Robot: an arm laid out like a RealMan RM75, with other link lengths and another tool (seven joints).
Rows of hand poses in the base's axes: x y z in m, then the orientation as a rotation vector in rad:
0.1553 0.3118 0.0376 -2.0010 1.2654 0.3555
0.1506 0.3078 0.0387 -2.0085 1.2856 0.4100
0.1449 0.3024 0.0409 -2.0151 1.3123 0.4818
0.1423 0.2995 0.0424 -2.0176 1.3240 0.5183
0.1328 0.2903 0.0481 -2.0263 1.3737 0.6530
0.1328 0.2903 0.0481 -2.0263 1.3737 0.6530
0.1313 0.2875 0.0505 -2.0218 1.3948 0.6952
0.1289 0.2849 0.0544 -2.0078 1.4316 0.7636
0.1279 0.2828 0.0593 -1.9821 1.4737 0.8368
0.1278 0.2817 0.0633 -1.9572 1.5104 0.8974
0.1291 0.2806 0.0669 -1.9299 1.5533 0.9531
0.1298 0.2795 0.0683 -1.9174 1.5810 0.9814
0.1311 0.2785 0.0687 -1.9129 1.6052 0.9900
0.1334 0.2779 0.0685 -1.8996 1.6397 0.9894
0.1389 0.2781 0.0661 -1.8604 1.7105 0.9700
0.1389 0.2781 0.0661 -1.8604 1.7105 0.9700
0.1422 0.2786 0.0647 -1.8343 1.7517 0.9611
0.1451 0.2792 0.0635 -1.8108 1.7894 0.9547
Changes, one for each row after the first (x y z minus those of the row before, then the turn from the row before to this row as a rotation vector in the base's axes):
-0.0047 -0.0040 0.0011 0.0011 0.0474 0.0088
-0.0057 -0.0054 0.0022 0.0025 0.0620 0.0101
-0.0026 -0.0029 0.0015 0.0022 0.0305 0.0058
-0.0095 -0.0092 0.0057 0.0016 0.1157 0.0183
0.0000 0.0000 0.0000 0.0000 0.0000 0.0000
-0.0015 -0.0028 0.0024 0.0016 0.0377 -0.0005
-0.0024 -0.0026 0.0039 0.0047 0.0616 -0.0053
-0.0010 -0.0021 0.0049 0.0089 0.0661 -0.0122
-0.0001 -0.0011 0.0040 0.0072 0.0556 -0.0123
0.0013 -0.0011 0.0036 0.0026 0.0552 -0.0166
0.0007 -0.0011 0.0014 -0.0037 0.0310 -0.0092
0.0013 -0.0010 0.0004 -0.0105 0.0167 -0.0083
0.0023 -0.0006 -0.0002 -0.0137 0.0144 -0.0196
0.0055 0.0002 -0.0024 -0.0260 0.0167 -0.0520
0.0000 0.0000 0.0000 0.0000 0.0000 0.0000
0.0033 0.0005 -0.0014 -0.0134 0.0115 -0.0313
0.0029 0.0006 -0.0012 -0.0124 0.0122 -0.0276

